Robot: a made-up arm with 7 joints.
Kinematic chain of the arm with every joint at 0, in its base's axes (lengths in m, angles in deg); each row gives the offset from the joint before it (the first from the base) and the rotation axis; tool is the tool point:
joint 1: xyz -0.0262 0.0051 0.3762 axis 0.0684 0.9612 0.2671
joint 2: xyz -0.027 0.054 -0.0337 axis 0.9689 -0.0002 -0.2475
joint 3: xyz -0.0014 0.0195 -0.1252 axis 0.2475 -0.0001 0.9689
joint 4: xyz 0.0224 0.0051 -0.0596 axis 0.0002 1 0
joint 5: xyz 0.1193 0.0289 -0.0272 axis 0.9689 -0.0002 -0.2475
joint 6: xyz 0.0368 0.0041 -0.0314 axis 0.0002 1 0
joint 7: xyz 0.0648 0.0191 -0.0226 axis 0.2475 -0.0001 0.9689
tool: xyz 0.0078 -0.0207 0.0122
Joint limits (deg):
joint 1: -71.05..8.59
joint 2: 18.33..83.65
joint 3: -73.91..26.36
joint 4: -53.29..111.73
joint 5: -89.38..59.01
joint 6: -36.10..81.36
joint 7: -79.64..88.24
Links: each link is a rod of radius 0.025 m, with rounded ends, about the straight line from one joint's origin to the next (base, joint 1, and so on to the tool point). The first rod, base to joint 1, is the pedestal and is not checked.
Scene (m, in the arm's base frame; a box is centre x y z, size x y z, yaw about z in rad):
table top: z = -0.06
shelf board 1: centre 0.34 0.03 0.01 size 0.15 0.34 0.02 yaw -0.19
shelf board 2: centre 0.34 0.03 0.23 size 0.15 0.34 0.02 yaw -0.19
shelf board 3: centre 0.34 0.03 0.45 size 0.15 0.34 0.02 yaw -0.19
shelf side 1: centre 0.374 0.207 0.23 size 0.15 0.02 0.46 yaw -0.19
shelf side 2: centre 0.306 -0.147 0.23 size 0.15 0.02 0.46 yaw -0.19
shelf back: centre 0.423 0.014 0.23 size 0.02 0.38 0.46 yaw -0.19
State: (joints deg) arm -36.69 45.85 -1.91 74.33 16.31 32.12 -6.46
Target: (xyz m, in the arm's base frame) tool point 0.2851 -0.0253 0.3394
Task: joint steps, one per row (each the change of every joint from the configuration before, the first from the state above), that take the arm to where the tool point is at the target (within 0.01 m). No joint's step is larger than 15 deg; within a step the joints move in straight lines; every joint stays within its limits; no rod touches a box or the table.
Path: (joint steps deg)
1: 6.47 -3.93 0.50 -14.76 -3.04 -1.42 -0.68
2: 6.47 -3.93 0.49 -14.77 -3.04 -1.42 -0.68
3: 6.47 -3.93 0.50 -14.76 -3.03 -1.42 -0.68
4: 6.46 -3.94 0.49 -14.77 -3.04 -1.42 -0.68
5: 6.47 -3.93 0.50 -14.76 -3.04 -1.42 -0.68
6: 6.47 -3.93 0.49 -14.77 -3.04 -1.43 -0.69
7: 6.47 -3.93 0.50 -14.76 -3.03 -1.42 -0.68
8: -9.64 3.66 -11.15 -7.35 7.28 -12.13 -1.52
9: -9.64 3.65 -11.15 -7.34 7.28 -12.14 -1.53
10: -9.64 3.66 -11.15 -7.35 7.29 -12.13 -1.52
11: -7.76 -0.91 0.35 11.28 -0.12 4.92 1.20
12: -7.76 -0.90 0.34 11.28 -0.11 4.93 1.21
13: -7.77 -0.91 0.35 11.28 -0.12 4.93 1.21

